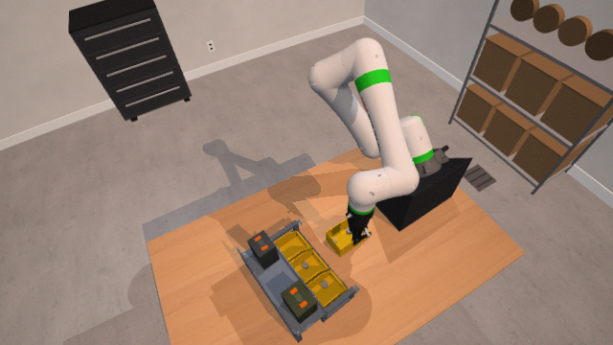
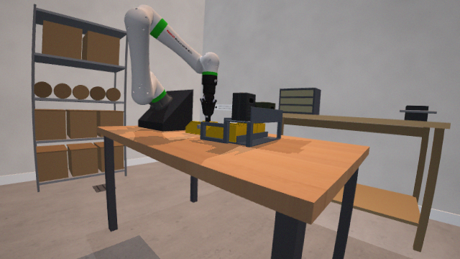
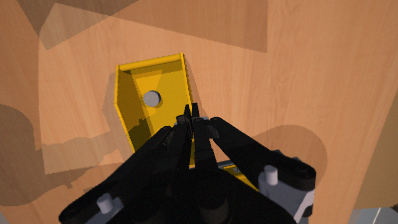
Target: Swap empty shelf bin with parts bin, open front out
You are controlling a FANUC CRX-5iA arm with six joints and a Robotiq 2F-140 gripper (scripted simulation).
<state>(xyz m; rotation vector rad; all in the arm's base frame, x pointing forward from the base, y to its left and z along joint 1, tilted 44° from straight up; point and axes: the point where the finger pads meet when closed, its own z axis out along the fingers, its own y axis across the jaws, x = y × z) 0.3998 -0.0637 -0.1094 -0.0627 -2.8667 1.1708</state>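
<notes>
Right now my hand is 7 cm to the left of the grey round part, 7 cm above it and 3 cm past it. The rest, counted from my hand: grey shelf: 27 cm ahead, 2 cm to the right, 1 cm below.
</notes>
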